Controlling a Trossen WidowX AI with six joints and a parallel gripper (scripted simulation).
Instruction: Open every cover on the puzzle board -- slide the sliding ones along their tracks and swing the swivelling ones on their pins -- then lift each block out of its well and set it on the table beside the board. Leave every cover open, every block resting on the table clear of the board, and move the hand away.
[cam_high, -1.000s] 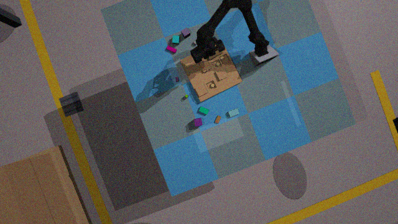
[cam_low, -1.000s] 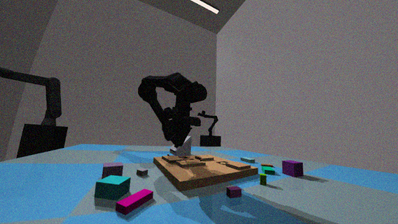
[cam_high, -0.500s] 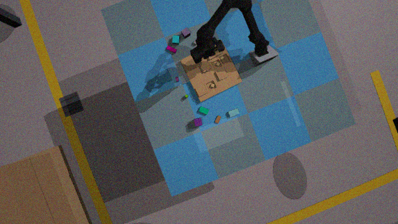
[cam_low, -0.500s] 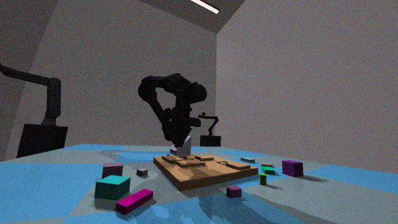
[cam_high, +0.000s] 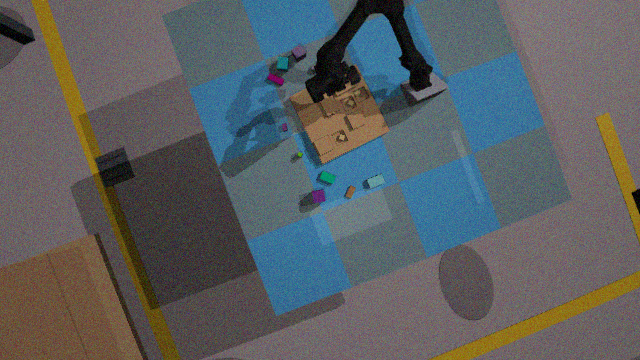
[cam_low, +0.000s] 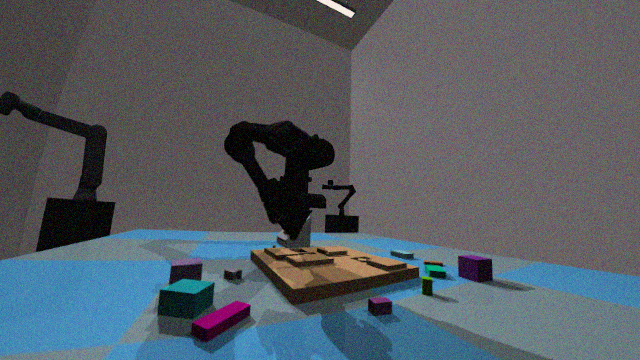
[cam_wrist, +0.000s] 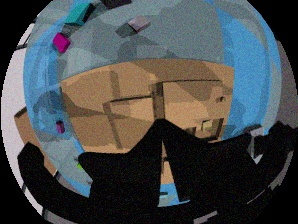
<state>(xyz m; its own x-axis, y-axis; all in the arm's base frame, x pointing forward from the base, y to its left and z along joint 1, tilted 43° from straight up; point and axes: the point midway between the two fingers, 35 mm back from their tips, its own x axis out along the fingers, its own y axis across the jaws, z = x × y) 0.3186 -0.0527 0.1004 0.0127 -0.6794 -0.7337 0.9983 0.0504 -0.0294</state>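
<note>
Now: the grey block 12 cm to the right of my gripper tip, 6 cm below it and 2 cm ahead of it. The rest, counted from my gripper tip: magenta block 22 cm ahead, 6 cm below, 5 cm to the left; magenta bar 18 cm ahead, 14 cm to the right, 6 cm below; teal cube 19 cm to the right, 13 cm ahead, 5 cm below.
</note>
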